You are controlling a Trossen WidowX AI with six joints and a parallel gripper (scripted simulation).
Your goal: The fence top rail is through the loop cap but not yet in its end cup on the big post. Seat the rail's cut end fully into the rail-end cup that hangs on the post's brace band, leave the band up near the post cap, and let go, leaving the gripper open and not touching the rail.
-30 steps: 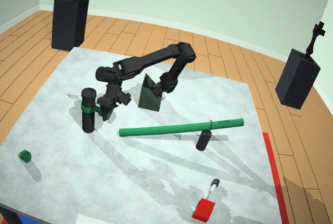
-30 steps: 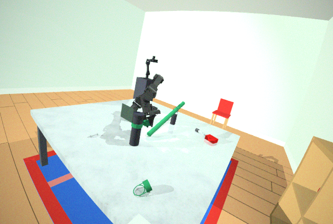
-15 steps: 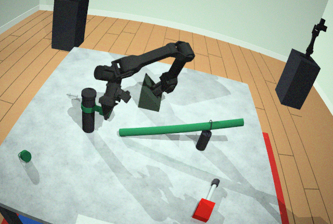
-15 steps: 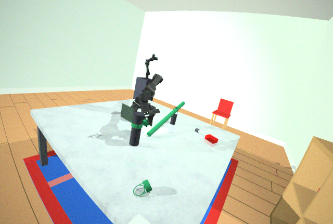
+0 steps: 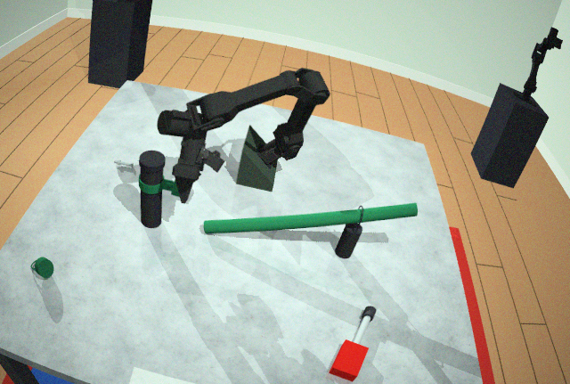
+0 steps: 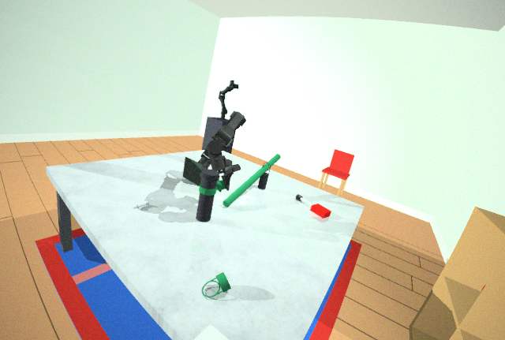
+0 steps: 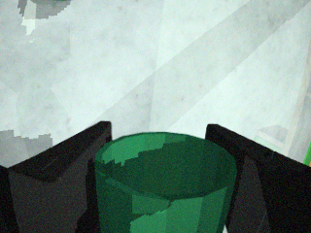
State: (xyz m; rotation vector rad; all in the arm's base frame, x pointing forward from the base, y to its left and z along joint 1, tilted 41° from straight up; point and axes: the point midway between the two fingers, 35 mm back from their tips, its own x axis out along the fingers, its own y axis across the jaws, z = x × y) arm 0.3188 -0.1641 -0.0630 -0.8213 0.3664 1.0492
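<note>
Now: the green rail-end cup 3 cm to the right of my gripper tip, 3 cm above it and 1 cm behind it. From my gripper tip the other things lie so: short dark post 43 cm to the left, 6 cm behind; screw 25 cm to the right, 21 cm behind, 10 cm below; red-handled tool 48 cm to the left, 23 cm ahead, 9 cm below.
</note>
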